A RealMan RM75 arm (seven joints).
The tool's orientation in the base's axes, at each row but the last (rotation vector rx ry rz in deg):
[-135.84 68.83 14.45]
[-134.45 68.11 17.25]
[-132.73 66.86 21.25]
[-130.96 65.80 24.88]
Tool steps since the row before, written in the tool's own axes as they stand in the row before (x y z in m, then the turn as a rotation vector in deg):
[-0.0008 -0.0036 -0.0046 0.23 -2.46 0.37]
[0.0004 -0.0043 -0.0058 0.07 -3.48 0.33]
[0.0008 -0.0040 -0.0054 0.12 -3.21 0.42]
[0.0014 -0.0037 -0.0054 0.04 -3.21 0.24]
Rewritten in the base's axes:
[0.0022 0.0002 0.0055 2.12 1.26 0.39]
[0.0036 -0.0011 0.0062 2.84 1.87 0.82]
[0.0038 -0.0016 0.0054 2.65 1.75 0.63]
[0.0040 -0.0023 0.0048 2.61 1.69 0.82]

